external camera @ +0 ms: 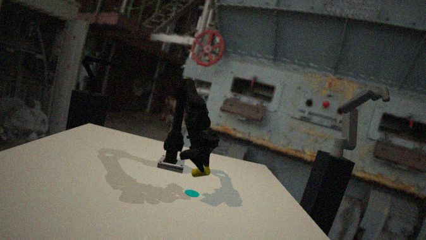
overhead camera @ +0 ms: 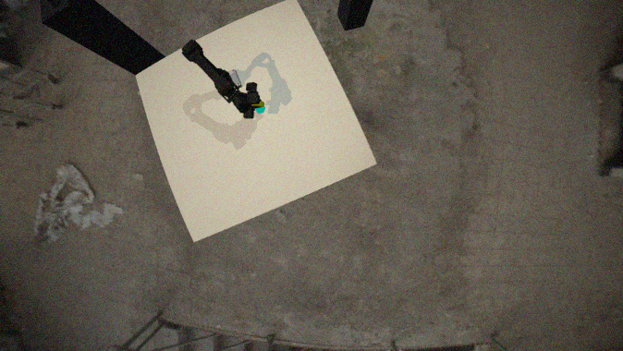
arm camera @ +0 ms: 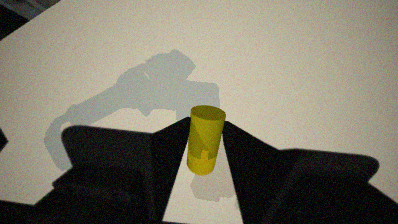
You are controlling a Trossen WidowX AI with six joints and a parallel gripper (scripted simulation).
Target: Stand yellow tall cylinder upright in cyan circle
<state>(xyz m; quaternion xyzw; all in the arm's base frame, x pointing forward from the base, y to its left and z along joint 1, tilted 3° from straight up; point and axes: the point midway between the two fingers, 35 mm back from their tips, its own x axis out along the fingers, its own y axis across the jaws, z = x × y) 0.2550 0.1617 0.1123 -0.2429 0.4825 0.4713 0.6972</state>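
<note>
Right now my gripper tip is 20 mm past the cyan circle, 30 mm to the left of it and 120 mm above it. Also, from my gripper tip: yellow tall cylinder: 10 mm behind, 20 mm to the right, 10 mm below.
</note>
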